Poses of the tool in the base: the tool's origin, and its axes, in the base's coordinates. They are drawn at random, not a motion.
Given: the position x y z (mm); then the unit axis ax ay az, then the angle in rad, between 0 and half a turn.
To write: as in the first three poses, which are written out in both.
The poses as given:
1: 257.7 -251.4 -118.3 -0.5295 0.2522 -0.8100 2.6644
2: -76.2 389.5 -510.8 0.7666 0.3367 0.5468 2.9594
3: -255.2 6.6 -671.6 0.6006 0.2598 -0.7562 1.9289
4: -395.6 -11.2 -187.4 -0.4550 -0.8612 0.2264 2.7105
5: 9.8 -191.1 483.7 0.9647 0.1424 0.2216 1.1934
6: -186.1 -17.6 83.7 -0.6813 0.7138 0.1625 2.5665
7: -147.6 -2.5 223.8 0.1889 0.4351 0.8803 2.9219
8: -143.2 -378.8 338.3 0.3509 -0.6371 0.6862 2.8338
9: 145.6 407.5 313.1 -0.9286 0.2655 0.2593 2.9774
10: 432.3 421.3 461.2 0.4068 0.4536 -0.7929 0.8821
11: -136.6 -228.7 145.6 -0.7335 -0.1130 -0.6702 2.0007
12: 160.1 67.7 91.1 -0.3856 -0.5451 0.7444 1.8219
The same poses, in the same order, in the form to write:
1:
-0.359 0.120 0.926 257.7
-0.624 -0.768 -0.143 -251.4
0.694 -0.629 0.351 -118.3
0 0 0 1

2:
0.182 0.413 0.892 -76.2
0.611 -0.759 0.226 389.5
0.770 0.504 -0.390 -510.8
0 0 0 1

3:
0.137 0.919 -0.370 -255.2
-0.497 -0.259 -0.828 6.6
-0.857 0.297 0.422 -671.6
0 0 0 1

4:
-0.513 0.653 -0.556 -395.6
0.842 0.507 -0.182 -11.2
0.163 -0.562 -0.811 -187.4
0 0 0 1

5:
0.956 -0.119 0.267 9.8
0.293 0.381 -0.877 -191.1
0.003 0.917 0.400 483.7
0 0 0 1

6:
0.014 -0.983 0.185 -186.1
-0.806 0.098 0.584 -17.6
-0.592 -0.157 -0.791 83.7
0 0 0 1

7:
-0.905 -0.029 0.423 -147.6
0.354 -0.602 0.716 -2.5
0.234 0.798 0.555 223.8
0 0 0 1

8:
-0.713 -0.645 0.277 -143.2
-0.229 -0.160 -0.960 -378.8
0.663 -0.748 -0.033 338.3
0 0 0 1

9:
0.726 -0.532 -0.435 145.6
-0.447 -0.847 0.289 407.5
-0.522 -0.015 -0.853 313.1
0 0 0 1

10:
0.696 0.679 0.233 432.3
-0.545 0.711 -0.445 421.3
-0.468 0.183 0.865 461.2
0 0 0 1

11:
0.346 0.727 0.594 -136.6
-0.492 -0.399 0.774 -228.7
0.799 -0.559 0.220 145.6
0 0 0 1

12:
-0.063 -0.459 -0.886 160.1
0.984 0.123 -0.133 67.7
0.170 -0.880 0.443 91.1
0 0 0 1

